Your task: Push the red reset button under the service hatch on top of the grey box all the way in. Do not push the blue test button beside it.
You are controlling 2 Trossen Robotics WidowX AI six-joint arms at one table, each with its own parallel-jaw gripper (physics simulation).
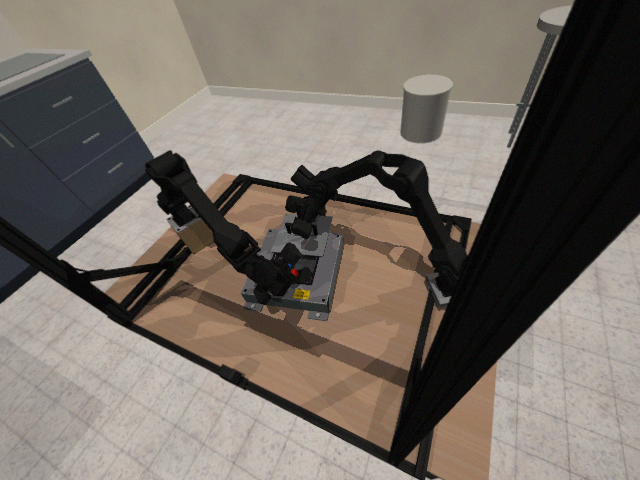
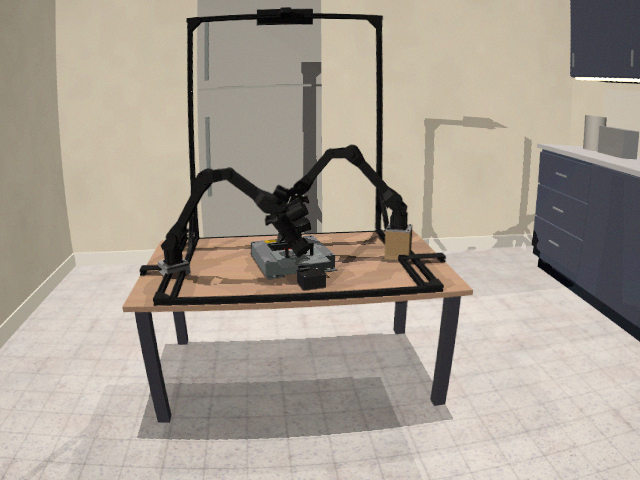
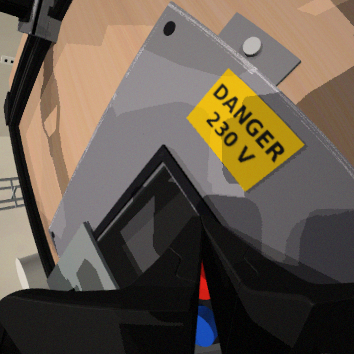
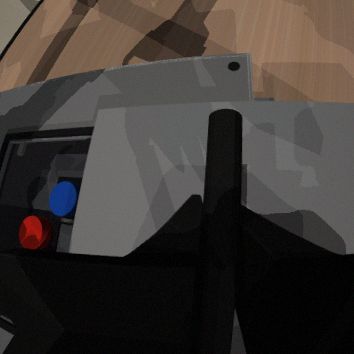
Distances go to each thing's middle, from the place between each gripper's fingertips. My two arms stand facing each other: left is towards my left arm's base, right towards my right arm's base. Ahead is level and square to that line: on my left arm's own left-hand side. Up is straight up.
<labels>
The service hatch (image 1: 315, 245) is 10 mm ahead of my right hand, 30 mm to the right of it and 10 mm above it. Also, from my right hand: red reset button (image 4: 35, 232) (140 mm behind, 50 mm to the right, 40 mm below); then grey box (image 2: 312, 276) (50 mm behind, 50 mm to the right, 40 mm below); then blue test button (image 4: 63, 197) (110 mm behind, 20 mm to the right, 40 mm below).
My left hand is 3 cm short of the red reset button, 3 cm to the right of it and 3 cm above it. Round my left hand: service hatch (18 cm ahead, 6 cm to the left, 2 cm above); grey box (12 cm ahead, 4 cm to the left, 3 cm below); blue test button (6 cm ahead, 7 cm to the left, 3 cm below).
</labels>
